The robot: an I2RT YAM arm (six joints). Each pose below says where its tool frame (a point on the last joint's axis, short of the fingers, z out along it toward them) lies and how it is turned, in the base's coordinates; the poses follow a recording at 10 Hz.
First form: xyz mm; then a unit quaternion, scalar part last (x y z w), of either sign.
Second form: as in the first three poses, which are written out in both.
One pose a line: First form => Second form
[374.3 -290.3 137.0 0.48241 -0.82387 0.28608 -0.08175] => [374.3 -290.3 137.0], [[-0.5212 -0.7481 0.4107], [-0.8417 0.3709 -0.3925], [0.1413 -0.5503 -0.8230]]
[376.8 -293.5 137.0 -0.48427 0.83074 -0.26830 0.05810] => [376.8 -293.5 137.0], [[-0.5242 -0.7734 0.3564], [-0.8358 0.3870 -0.3895], [0.1633 -0.5020 -0.8493]]
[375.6 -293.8 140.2 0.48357 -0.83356 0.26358 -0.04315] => [375.6 -293.8 140.2], [[-0.5286 -0.7834 0.3269], [-0.8289 0.3934 -0.3977], [0.1830 -0.4812 -0.8573]]
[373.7 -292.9 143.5 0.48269 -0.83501 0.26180 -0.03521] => [373.7 -292.9 143.5], [[-0.5315 -0.7877 0.3115], [-0.8245 0.3969 -0.4032], [0.1939 -0.4712 -0.8604]]
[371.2 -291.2 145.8 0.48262 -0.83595 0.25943 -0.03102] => [371.2 -291.2 145.8], [[-0.5322 -0.7908 0.3023], [-0.8230 0.3995 -0.4038], [0.1985 -0.4637 -0.8635]]
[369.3 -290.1 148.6 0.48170 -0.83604 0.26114 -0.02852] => [369.3 -290.1 148.6], [[-0.5343 -0.7905 0.2993], [-0.8203 0.3995 -0.4092], [0.2039 -0.4641 -0.8620]]
